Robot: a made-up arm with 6 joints. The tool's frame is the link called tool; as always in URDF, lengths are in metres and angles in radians. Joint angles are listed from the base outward.
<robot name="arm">
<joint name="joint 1" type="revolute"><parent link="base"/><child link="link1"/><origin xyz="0 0 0.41" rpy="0 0 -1.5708"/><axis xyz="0 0 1"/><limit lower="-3.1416" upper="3.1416"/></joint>
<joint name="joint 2" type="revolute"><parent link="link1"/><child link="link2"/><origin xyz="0 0.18 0" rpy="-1.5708 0 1.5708"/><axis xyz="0 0 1"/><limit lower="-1.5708" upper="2.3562"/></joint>
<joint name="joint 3" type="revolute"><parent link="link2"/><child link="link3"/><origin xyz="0 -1.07 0" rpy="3.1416 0 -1.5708"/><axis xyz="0 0 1"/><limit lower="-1.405" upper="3.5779"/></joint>
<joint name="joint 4" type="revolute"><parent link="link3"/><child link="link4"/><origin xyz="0.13 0 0" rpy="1.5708 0 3.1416"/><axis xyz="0 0 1"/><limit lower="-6.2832" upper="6.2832"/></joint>
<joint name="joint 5" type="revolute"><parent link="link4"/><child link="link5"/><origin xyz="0 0 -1.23" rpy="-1.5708 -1.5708 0"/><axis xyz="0 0 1"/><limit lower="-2.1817" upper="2.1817"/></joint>
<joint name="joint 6" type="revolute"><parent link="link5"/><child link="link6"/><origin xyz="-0.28 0 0" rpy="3.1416 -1.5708 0"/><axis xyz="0 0 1"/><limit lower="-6.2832" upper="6.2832"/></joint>
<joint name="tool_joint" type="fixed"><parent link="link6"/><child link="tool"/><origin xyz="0 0 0" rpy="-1.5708 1.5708 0"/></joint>
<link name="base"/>
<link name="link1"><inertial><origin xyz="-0.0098 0.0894 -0.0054"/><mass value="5.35"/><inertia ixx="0.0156" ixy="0" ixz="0" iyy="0.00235" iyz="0" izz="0.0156"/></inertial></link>
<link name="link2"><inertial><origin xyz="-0.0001 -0.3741 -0.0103"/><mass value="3.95"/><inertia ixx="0.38" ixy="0" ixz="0" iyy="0.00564" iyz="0" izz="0.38"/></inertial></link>
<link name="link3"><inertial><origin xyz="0.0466 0.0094 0.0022"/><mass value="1.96"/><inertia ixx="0.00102" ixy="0" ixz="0" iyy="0.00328" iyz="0" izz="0.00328"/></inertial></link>
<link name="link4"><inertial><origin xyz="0.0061 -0.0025 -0.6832"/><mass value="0.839"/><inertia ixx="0.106" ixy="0" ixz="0" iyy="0.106" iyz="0" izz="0.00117"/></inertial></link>
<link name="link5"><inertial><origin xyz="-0.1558 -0.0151 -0.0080"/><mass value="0.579"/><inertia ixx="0.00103" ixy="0" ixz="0" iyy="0.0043" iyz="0" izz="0.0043"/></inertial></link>
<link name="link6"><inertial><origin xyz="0.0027 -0.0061 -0.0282"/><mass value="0.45"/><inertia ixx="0.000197" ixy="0" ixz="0" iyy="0.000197" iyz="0" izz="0.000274"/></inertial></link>
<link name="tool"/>
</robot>
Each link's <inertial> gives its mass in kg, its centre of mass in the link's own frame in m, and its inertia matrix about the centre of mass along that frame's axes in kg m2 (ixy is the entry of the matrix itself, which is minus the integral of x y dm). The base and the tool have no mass. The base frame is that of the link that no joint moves.
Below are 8 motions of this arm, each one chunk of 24 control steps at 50 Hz.
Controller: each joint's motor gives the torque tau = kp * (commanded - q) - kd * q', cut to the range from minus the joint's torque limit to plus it. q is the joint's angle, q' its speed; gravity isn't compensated. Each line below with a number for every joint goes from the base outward.
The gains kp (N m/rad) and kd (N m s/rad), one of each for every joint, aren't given. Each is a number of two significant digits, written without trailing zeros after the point. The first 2 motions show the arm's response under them.
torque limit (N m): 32 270 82 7 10 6.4
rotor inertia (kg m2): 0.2 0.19 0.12 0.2 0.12 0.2
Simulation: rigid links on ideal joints. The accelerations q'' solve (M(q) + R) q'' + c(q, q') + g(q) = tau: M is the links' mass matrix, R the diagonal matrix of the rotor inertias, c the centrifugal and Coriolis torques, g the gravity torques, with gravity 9.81 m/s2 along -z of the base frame. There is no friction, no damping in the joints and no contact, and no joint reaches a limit. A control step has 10 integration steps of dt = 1/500 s. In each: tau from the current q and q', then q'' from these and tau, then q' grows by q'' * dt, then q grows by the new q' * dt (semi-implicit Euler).
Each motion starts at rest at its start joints. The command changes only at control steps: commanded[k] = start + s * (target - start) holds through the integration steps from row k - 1 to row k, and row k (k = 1, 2, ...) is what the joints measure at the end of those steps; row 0 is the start. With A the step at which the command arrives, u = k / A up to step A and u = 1 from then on. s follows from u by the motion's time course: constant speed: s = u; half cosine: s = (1 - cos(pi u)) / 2; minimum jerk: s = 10 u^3 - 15 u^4 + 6 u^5; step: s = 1 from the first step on.
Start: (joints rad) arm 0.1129 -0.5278 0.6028 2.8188 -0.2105 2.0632
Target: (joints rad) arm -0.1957 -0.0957 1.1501 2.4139 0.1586 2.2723
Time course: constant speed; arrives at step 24
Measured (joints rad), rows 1 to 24:
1: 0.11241 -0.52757 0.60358 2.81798 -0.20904 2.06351
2: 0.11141 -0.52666 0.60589 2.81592 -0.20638 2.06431
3: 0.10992 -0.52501 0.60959 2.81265 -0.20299 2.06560
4: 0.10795 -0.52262 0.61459 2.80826 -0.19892 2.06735
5: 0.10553 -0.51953 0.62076 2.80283 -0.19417 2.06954
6: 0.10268 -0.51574 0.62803 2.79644 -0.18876 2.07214
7: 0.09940 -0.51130 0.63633 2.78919 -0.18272 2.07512
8: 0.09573 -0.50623 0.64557 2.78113 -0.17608 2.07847
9: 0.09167 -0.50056 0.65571 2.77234 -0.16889 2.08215
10: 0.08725 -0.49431 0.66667 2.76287 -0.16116 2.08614
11: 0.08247 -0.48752 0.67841 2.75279 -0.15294 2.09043
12: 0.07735 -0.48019 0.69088 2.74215 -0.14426 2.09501
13: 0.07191 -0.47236 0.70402 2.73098 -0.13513 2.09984
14: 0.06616 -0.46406 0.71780 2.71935 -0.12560 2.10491
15: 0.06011 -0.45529 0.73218 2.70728 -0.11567 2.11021
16: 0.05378 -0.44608 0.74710 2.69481 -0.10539 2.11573
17: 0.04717 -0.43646 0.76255 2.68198 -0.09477 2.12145
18: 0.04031 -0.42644 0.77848 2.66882 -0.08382 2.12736
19: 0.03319 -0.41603 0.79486 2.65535 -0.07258 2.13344
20: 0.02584 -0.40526 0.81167 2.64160 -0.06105 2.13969
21: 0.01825 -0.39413 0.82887 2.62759 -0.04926 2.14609
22: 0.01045 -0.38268 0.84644 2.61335 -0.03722 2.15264
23: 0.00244 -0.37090 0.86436 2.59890 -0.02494 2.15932
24: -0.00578 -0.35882 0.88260 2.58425 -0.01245 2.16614
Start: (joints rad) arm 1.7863 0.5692 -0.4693 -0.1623 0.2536 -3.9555
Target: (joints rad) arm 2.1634 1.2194 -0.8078 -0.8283 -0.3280 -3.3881
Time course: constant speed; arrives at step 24
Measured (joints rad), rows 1 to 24:
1: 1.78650 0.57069 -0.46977 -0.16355 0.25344 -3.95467
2: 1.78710 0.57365 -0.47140 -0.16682 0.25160 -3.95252
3: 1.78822 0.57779 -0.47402 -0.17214 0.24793 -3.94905
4: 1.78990 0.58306 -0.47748 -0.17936 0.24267 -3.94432
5: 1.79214 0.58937 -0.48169 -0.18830 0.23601 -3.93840
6: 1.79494 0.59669 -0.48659 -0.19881 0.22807 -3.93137
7: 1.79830 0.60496 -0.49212 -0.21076 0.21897 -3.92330
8: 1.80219 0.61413 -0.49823 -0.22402 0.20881 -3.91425
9: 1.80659 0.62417 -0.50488 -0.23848 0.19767 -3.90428
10: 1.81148 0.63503 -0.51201 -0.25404 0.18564 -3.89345
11: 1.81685 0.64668 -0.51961 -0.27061 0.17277 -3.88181
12: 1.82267 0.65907 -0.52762 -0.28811 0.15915 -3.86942
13: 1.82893 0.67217 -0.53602 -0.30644 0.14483 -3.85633
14: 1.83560 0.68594 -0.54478 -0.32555 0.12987 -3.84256
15: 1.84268 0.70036 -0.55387 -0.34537 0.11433 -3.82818
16: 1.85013 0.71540 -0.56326 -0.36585 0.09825 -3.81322
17: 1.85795 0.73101 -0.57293 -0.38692 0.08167 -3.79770
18: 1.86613 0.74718 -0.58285 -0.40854 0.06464 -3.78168
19: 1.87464 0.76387 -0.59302 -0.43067 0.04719 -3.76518
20: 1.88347 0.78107 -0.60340 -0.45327 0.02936 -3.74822
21: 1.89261 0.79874 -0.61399 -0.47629 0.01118 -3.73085
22: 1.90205 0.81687 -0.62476 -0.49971 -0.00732 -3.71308
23: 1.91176 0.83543 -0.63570 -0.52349 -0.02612 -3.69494
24: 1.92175 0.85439 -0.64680 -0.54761 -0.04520 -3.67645
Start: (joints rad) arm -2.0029 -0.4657 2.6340 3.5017 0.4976 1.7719
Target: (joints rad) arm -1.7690 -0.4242 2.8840 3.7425 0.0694 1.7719
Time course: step
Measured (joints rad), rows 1 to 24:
1: -2.00131 -0.46291 2.64385 3.50610 0.48947 1.77191
2: -1.99676 -0.46083 2.65832 3.51887 0.46700 1.77191
3: -1.98954 -0.45982 2.67374 3.53491 0.44020 1.77189
4: -1.98109 -0.45937 2.68916 3.55160 0.41334 1.77186
5: -1.97233 -0.45918 2.70405 3.56787 0.38754 1.77184
6: -1.96366 -0.45909 2.71818 3.58319 0.36314 1.77182
7: -1.95526 -0.45905 2.73148 3.59737 0.34026 1.77181
8: -1.94717 -0.45900 2.74393 3.61040 0.31887 1.77179
9: -1.93943 -0.45895 2.75557 3.62232 0.29893 1.77178
10: -1.93201 -0.45888 2.76643 3.63320 0.28036 1.77177
11: -1.92493 -0.45879 2.77655 3.64313 0.26308 1.77176
12: -1.91815 -0.45869 2.78598 3.65218 0.24700 1.77175
13: -1.91168 -0.45857 2.79477 3.66042 0.23204 1.77174
14: -1.90549 -0.45844 2.80296 3.66793 0.21813 1.77174
15: -1.89957 -0.45830 2.81058 3.67478 0.20520 1.77173
16: -1.89392 -0.45815 2.81768 3.68101 0.19317 1.77173
17: -1.88851 -0.45799 2.82430 3.68669 0.18198 1.77172
18: -1.88334 -0.45782 2.83046 3.69187 0.17158 1.77172
19: -1.87840 -0.45765 2.83620 3.69658 0.16191 1.77172
20: -1.87367 -0.45748 2.84154 3.70087 0.15291 1.77171
21: -1.86915 -0.45731 2.84652 3.70478 0.14454 1.77171
22: -1.86483 -0.45713 2.85115 3.70834 0.13677 1.77171
23: -1.86069 -0.45695 2.85546 3.71158 0.12953 1.77171
24: -1.85673 -0.45677 2.85948 3.71454 0.12280 1.77170

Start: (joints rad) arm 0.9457 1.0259 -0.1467 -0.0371 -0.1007 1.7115
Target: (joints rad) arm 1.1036 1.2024 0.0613 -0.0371 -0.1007 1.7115
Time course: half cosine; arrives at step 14
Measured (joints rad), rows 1 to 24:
1: 0.94572 1.02694 -0.14658 -0.03710 -0.10036 1.71150
2: 0.94580 1.02871 -0.14662 -0.03708 -0.10054 1.71150
3: 0.94605 1.03098 -0.14623 -0.03705 -0.10145 1.71149
4: 0.94657 1.03383 -0.14498 -0.03700 -0.10273 1.71148
5: 0.94745 1.03733 -0.14262 -0.03694 -0.10414 1.71146
6: 0.94879 1.04152 -0.13903 -0.03687 -0.10556 1.71144
7: 0.95066 1.04643 -0.13417 -0.03681 -0.10689 1.71143
8: 0.95310 1.05202 -0.12812 -0.03674 -0.10809 1.71141
9: 0.95612 1.05822 -0.12099 -0.03668 -0.10911 1.71139
10: 0.95969 1.06493 -0.11300 -0.03662 -0.10994 1.71138
11: 0.96377 1.07200 -0.10440 -0.03657 -0.11056 1.71137
12: 0.96827 1.07926 -0.09549 -0.03654 -0.11096 1.71136
13: 0.97308 1.08653 -0.08659 -0.03653 -0.11117 1.71136
14: 0.97809 1.09360 -0.07803 -0.03653 -0.11119 1.71136
15: 0.98316 1.10037 -0.07001 -0.03654 -0.11113 1.71136
16: 0.98821 1.10682 -0.06250 -0.03656 -0.11107 1.71136
17: 0.99318 1.11299 -0.05549 -0.03659 -0.11104 1.71137
18: 0.99802 1.11887 -0.04895 -0.03663 -0.11104 1.71137
19: 1.00271 1.12449 -0.04284 -0.03666 -0.11108 1.71137
20: 1.00724 1.12985 -0.03714 -0.03669 -0.11113 1.71138
21: 1.01160 1.13497 -0.03182 -0.03672 -0.11121 1.71138
22: 1.01579 1.13986 -0.02685 -0.03675 -0.11131 1.71138
23: 1.01981 1.14453 -0.02222 -0.03677 -0.11142 1.71138
24: 1.02366 1.14898 -0.01789 -0.03679 -0.11155 1.71138

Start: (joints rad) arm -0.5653 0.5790 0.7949 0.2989 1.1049 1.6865
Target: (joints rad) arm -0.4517 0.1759 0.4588 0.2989 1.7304 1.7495
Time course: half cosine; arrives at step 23
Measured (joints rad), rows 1 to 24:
1: -0.56530 0.57946 0.79432 0.29897 1.10572 1.68652
2: -0.56528 0.58016 0.79271 0.29930 1.10654 1.68657
3: -0.56521 0.58069 0.79028 0.29981 1.10748 1.68668
4: -0.56507 0.58078 0.78706 0.30039 1.10907 1.68689
5: -0.56482 0.58026 0.78302 0.30099 1.11175 1.68722
6: -0.56443 0.57898 0.77811 0.30156 1.11586 1.68770
7: -0.56386 0.57684 0.77228 0.30208 1.12163 1.68834
8: -0.56310 0.57376 0.76550 0.30256 1.12924 1.68915
9: -0.56211 0.56968 0.75776 0.30299 1.13880 1.69015
10: -0.56088 0.56458 0.74908 0.30338 1.15037 1.69134
11: -0.55939 0.55846 0.73948 0.30374 1.16394 1.69272
12: -0.55763 0.55134 0.72903 0.30407 1.17945 1.69428
13: -0.55561 0.54327 0.71782 0.30439 1.19681 1.69602
14: -0.55333 0.53430 0.70595 0.30469 1.21586 1.69791
15: -0.55079 0.52453 0.69355 0.30499 1.23641 1.69993
16: -0.54803 0.51407 0.68076 0.30529 1.25823 1.70207
17: -0.54505 0.50303 0.66772 0.30560 1.28106 1.70430
18: -0.54190 0.49155 0.65460 0.30593 1.30460 1.70658
19: -0.53861 0.47979 0.64156 0.30626 1.32854 1.70890
20: -0.53522 0.46789 0.62878 0.30662 1.35255 1.71122
21: -0.53178 0.45602 0.61643 0.30699 1.37629 1.71350
22: -0.52833 0.44434 0.60466 0.30737 1.39941 1.71572
23: -0.52493 0.43302 0.59365 0.30776 1.42158 1.71784
24: -0.52162 0.42215 0.58341 0.30815 1.44255 1.71984

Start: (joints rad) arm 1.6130 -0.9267 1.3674 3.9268 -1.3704 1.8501
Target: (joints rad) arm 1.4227 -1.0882 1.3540 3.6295 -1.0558 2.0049
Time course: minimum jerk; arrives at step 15
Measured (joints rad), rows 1 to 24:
1: 1.61299 -0.92744 1.36752 3.92694 -1.37122 1.85011
2: 1.61289 -0.92877 1.36834 3.92650 -1.37261 1.85021
3: 1.61261 -0.93050 1.36937 3.92495 -1.37366 1.85057
4: 1.61204 -0.93266 1.37032 3.92202 -1.37365 1.85140
5: 1.61099 -0.93532 1.37107 3.91738 -1.37201 1.85291
6: 1.60933 -0.93858 1.37158 3.91073 -1.36832 1.85526
7: 1.60694 -0.94254 1.37187 3.90187 -1.36240 1.85857
8: 1.60375 -0.94722 1.37200 3.89074 -1.35422 1.86284
9: 1.59975 -0.95260 1.37203 3.87750 -1.34399 1.86803
10: 1.59503 -0.95860 1.37207 3.86247 -1.33207 1.87400
11: 1.58968 -0.96508 1.37217 3.84616 -1.31897 1.88055
12: 1.58388 -0.97188 1.37241 3.82918 -1.30528 1.88743
13: 1.57781 -0.97880 1.37282 3.81219 -1.29160 1.89438
14: 1.57165 -0.98567 1.37340 3.79579 -1.27845 1.90118
15: 1.56556 -0.99236 1.37410 3.78041 -1.26614 1.90766
16: 1.55962 -0.99880 1.37485 3.76623 -1.25475 1.91376
17: 1.55386 -1.00497 1.37560 3.75324 -1.24421 1.91948
18: 1.54832 -1.01087 1.37631 3.74138 -1.23441 1.92484
19: 1.54298 -1.01649 1.37698 3.73056 -1.22530 1.92987
20: 1.53784 -1.02186 1.37759 3.72070 -1.21681 1.93457
21: 1.53291 -1.02698 1.37817 3.71171 -1.20889 1.93898
22: 1.52818 -1.03186 1.37869 3.70353 -1.20151 1.94312
23: 1.52364 -1.03650 1.37917 3.69606 -1.19462 1.94699
24: 1.51928 -1.04093 1.37961 3.68926 -1.18819 1.95062

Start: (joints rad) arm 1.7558 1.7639 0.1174 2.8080 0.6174 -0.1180
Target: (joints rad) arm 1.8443 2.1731 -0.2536 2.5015 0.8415 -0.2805
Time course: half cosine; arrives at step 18
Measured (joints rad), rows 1 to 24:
1: 1.75581 1.76494 0.11791 2.80778 0.61624 -0.11804
2: 1.75584 1.76663 0.11784 2.80710 0.61413 -0.11824
3: 1.75591 1.76885 0.11706 2.80575 0.61231 -0.11873
4: 1.75607 1.77176 0.11542 2.80340 0.61101 -0.11962
5: 1.75635 1.77555 0.11269 2.79981 0.61034 -0.12102
6: 1.75680 1.78039 0.10869 2.79480 0.61043 -0.12301
7: 1.75746 1.78640 0.10326 2.78825 0.61139 -0.12563
8: 1.75835 1.79367 0.09629 2.78013 0.61332 -0.12891
9: 1.75950 1.80224 0.08775 2.77048 0.61627 -0.13286
10: 1.76093 1.81208 0.07767 2.75938 0.62027 -0.13744
11: 1.76263 1.82314 0.06613 2.74699 0.62528 -0.14261
12: 1.76461 1.83529 0.05329 2.73354 0.63124 -0.14828
13: 1.76684 1.84837 0.03936 2.71928 0.63807 -0.15436
14: 1.76931 1.86217 0.02459 2.70451 0.64561 -0.16074
15: 1.77196 1.87646 0.00927 2.68956 0.65372 -0.16729
16: 1.77476 1.89097 -0.00628 2.67479 0.66220 -0.17388
17: 1.77764 1.90543 -0.02171 2.66055 0.67086 -0.18037
18: 1.78055 1.91954 -0.03668 2.64719 0.67948 -0.18660
19: 1.78343 1.93310 -0.05090 2.63490 0.68784 -0.19250
20: 1.78623 1.94603 -0.06422 2.62366 0.69579 -0.19804
21: 1.78893 1.95831 -0.07662 2.61336 0.70324 -0.20322
22: 1.79151 1.96998 -0.08814 2.60391 0.71017 -0.20809
23: 1.79397 1.98106 -0.09883 2.59522 0.71662 -0.21264
24: 1.79631 1.99157 -0.10874 2.58722 0.72259 -0.21691

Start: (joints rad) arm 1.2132 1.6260 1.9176 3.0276 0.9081 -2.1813
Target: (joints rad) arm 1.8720 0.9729 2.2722 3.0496 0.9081 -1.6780
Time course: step
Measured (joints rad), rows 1 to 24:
1: 1.21373 1.62146 1.91589 3.02955 0.91450 -2.17436
2: 1.21517 1.60876 1.91056 3.03281 0.92395 -2.15488
3: 1.21750 1.58814 1.90168 3.03616 0.93294 -2.12764
4: 1.22072 1.56493 1.89815 3.03933 0.94000 -2.09998
5: 1.22485 1.54262 1.90606 3.04225 0.94570 -2.07365
6: 1.22990 1.52067 1.92348 3.04486 0.94976 -2.04889
7: 1.23592 1.49801 1.94310 3.04703 0.95022 -2.02563
8: 1.24294 1.47547 1.96293 3.04885 0.94833 -2.00379
9: 1.25100 1.45352 1.98221 3.05042 0.94544 -1.98331
10: 1.26015 1.43239 2.00059 3.05181 0.94231 -1.96411
11: 1.27043 1.41217 2.01793 3.05305 0.93931 -1.94612
12: 1.28189 1.39286 2.03420 3.05417 0.93661 -1.92925
13: 1.29456 1.37447 2.04941 3.05519 0.93427 -1.91345
14: 1.30850 1.35697 2.06361 3.05611 0.93230 -1.89865
15: 1.32374 1.34032 2.07684 3.05695 0.93066 -1.88478
16: 1.34033 1.32449 2.08916 3.05772 0.92934 -1.87178
17: 1.35831 1.30944 2.10063 3.05841 0.92829 -1.85960
18: 1.37753 1.29514 2.11129 3.05882 0.92751 -1.84819
19: 1.39749 1.28154 2.12120 3.05857 0.92701 -1.83750
20: 1.41772 1.26862 2.13043 3.05774 0.92674 -1.82749
21: 1.43790 1.25632 2.13903 3.05650 0.92669 -1.81810
22: 1.45778 1.24462 2.14705 3.05502 0.92682 -1.80931
23: 1.47718 1.23348 2.15455 3.05343 0.92709 -1.80107
24: 1.49597 1.22286 2.16155 3.05182 0.92749 -1.79334

